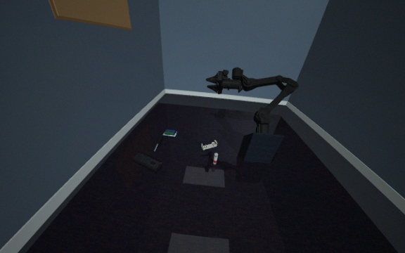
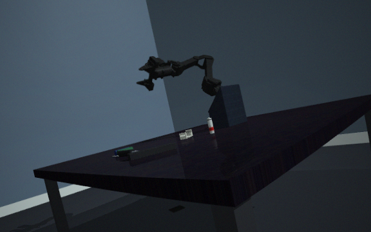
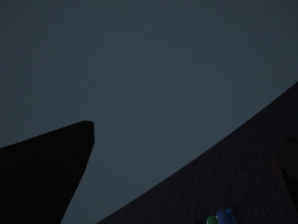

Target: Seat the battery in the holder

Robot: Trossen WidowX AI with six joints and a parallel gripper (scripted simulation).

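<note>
The battery lies 320 mm to the left of my gripper tip, 320 mm below it and 120 mm behind it. From my gripper tip the other things lie so: dark remote-like bar 410 mm to the left, 340 mm below, 240 mm ahead; then pen 340 mm below, 260 mm to the left, 250 mm ahead; then white card 340 mm below, 220 mm ahead, 120 mm to the left.
</note>
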